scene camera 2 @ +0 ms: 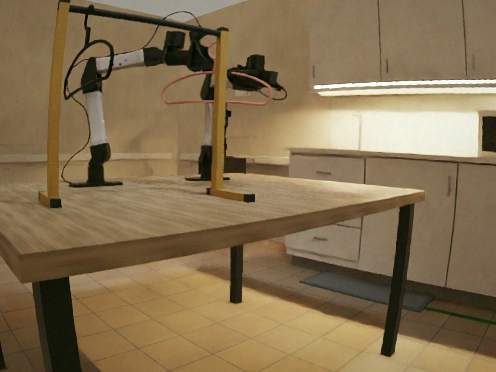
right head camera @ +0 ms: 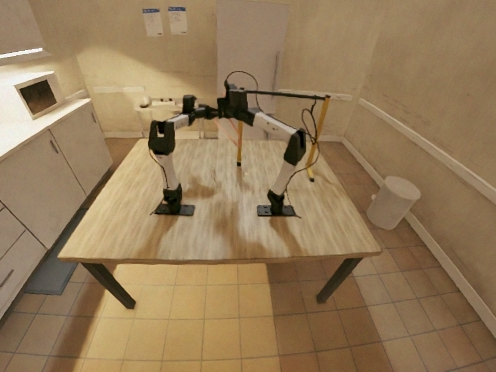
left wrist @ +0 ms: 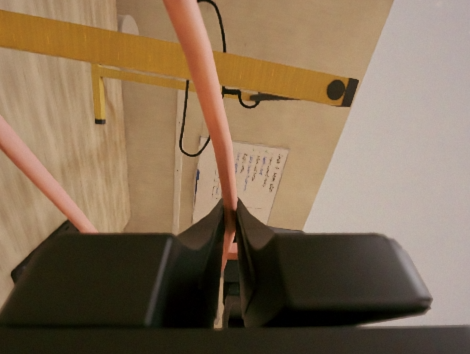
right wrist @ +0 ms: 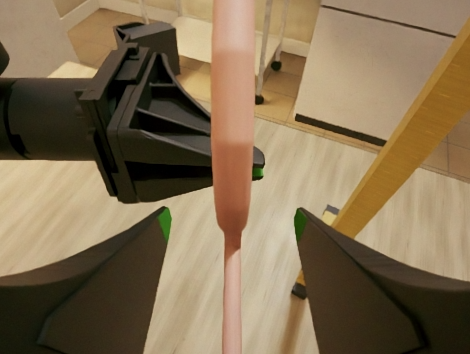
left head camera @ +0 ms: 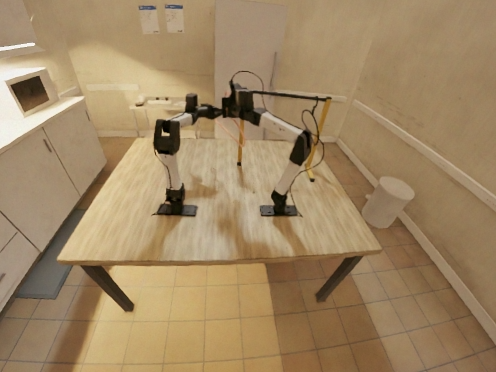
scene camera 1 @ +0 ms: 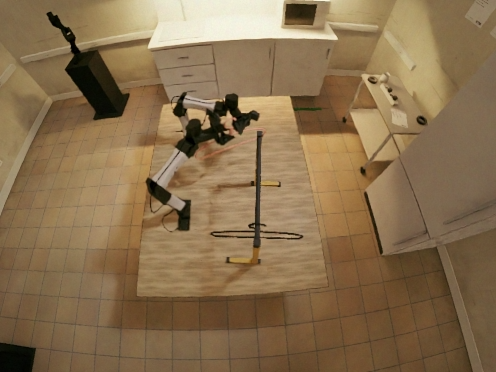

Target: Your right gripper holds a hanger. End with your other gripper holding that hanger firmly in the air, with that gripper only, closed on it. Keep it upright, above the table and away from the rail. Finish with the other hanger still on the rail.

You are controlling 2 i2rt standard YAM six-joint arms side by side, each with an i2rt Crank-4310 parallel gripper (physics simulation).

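Places are measured from the left arm's base along level axes (x ahead, y left, z up), in centimetres.
Pixels of known places: left gripper, fingertip midpoint: (left wrist: pixel 230 201) (right wrist: pixel 263 165) (scene camera 1: pixel 240 134); right gripper, fingertip midpoint: (right head camera: pixel 224 112) (left wrist: pixel 237 248) (left head camera: pixel 227 111) (scene camera 1: pixel 232 132); left arm's base at its link origin: (scene camera 2: pixel 207 179) (right head camera: pixel 175 210) (left head camera: pixel 177 210); right arm's base at its link origin: (scene camera 2: pixel 95 185) (right head camera: pixel 275 211) (left head camera: pixel 278 211) (scene camera 1: pixel 184 215).
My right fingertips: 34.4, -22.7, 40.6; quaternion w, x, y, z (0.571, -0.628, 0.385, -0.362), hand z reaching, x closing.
For each thing: its middle in the pictures, then the offset to it from my right fingertips, as dx, dy, dz. Level surfaces: height alone.
- pink hanger at the middle of its body: (right wrist: pixel 232 233) (left wrist: pixel 226 251) (scene camera 2: pixel 214 72) (scene camera 1: pixel 231 134) -0.8, -0.4, -0.7
- rail at the middle of its body: (left wrist: pixel 270 96) (scene camera 2: pixel 149 20) (scene camera 1: pixel 258 183) (right head camera: pixel 285 94) (left head camera: pixel 287 95) +12.7, -33.2, +8.2
- black hanger at the middle of its body: (scene camera 2: pixel 86 46) (left wrist: pixel 223 91) (scene camera 1: pixel 256 231) (right head camera: pixel 311 113) (left head camera: pixel 312 114) +12.3, -50.6, -1.5
- wooden table at its surface level: dz -40.6
A pink hanger (scene camera 1: pixel 227 148) (scene camera 2: pixel 187 102) (left wrist: pixel 205 85) (right wrist: pixel 232 125) hangs upright in the air above the table, apart from the rail (scene camera 1: pixel 258 200) (scene camera 2: pixel 145 19). My left gripper (left wrist: pixel 230 201) is shut on its bar, near the shoulder. In the right wrist view the left gripper's fingertips show behind the hanger. My right gripper (right wrist: pixel 232 211) is open, with the hanger's pink neck between its fingers, a gap on each side. The black hanger (scene camera 1: pixel 285 235) (scene camera 2: pixel 111 60) (left head camera: pixel 309 120) (right head camera: pixel 310 120) hangs on the rail.
The rail stands on yellow posts (left head camera: pixel 322 125) (scene camera 2: pixel 218 120) (left wrist: pixel 125 47) on the wooden table (left head camera: pixel 125 240) (scene camera 1: pixel 225 280). One yellow post is close to the pink hanger in scene camera 2's picture. Both arms reach close together near that end of the rail.
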